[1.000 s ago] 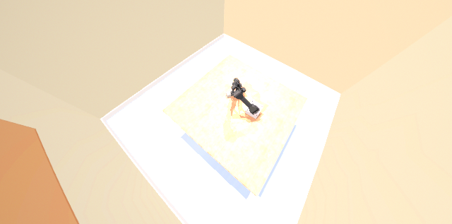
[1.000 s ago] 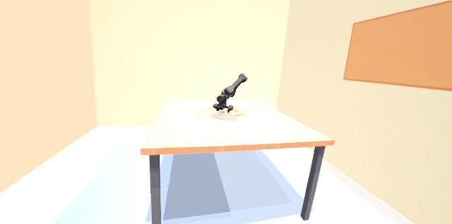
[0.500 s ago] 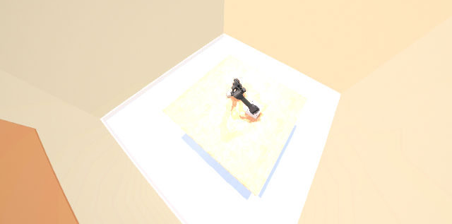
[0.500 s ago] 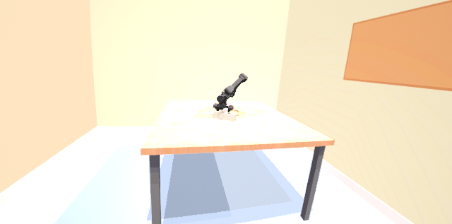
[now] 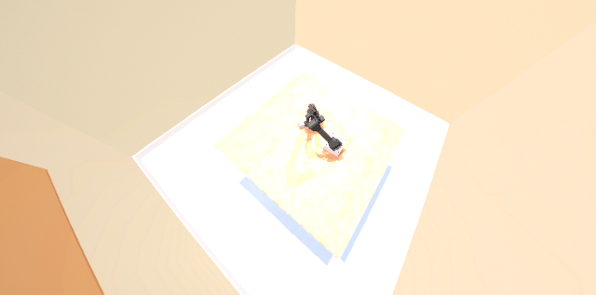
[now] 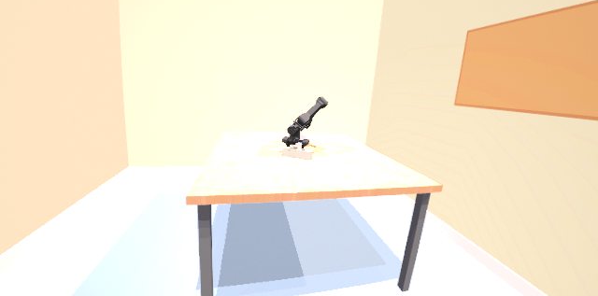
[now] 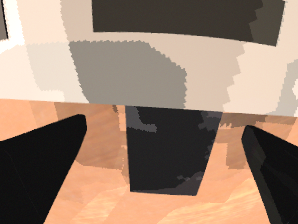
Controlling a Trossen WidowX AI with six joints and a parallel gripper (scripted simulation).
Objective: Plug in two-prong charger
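The black two-prong charger is 2 cm ahead of my gripper tip, 1 cm to the right of it and 1 cm above it.
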